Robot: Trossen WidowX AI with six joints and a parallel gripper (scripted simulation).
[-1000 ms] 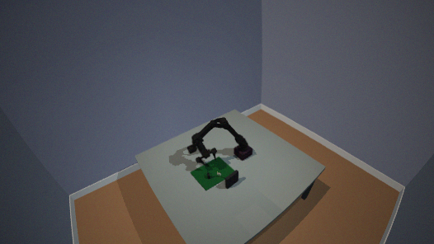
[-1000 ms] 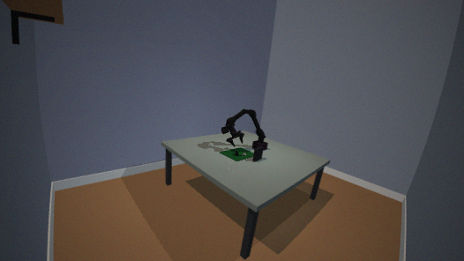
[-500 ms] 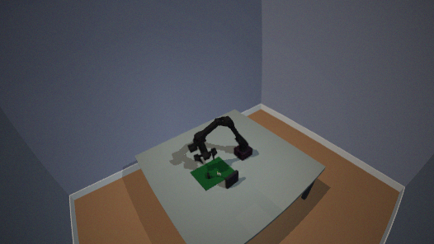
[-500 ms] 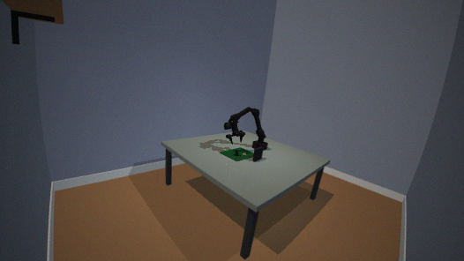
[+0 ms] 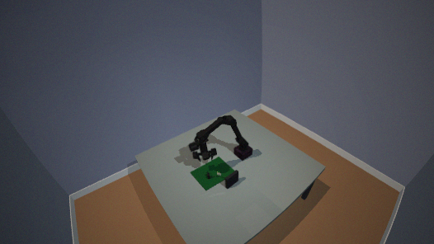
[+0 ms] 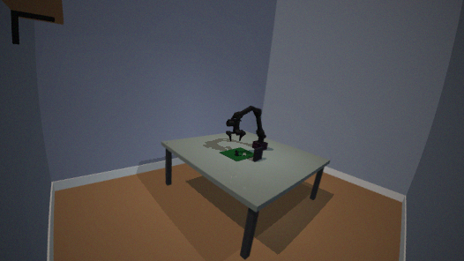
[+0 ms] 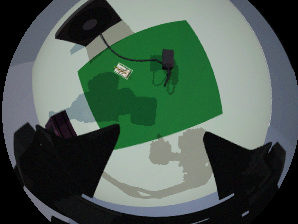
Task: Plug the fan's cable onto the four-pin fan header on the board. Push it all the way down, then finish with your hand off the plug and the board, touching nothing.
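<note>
Now: gripper tip 40 mm short of the dark plug, 80 mm to the right of it and 90 mm above it. Also, from my gripper tip: black square fan: 70 mm behind, 240 mm to the left, 60 mm below; then green board: 20 mm behind, 50 mm to the left, 130 mm below.
</note>
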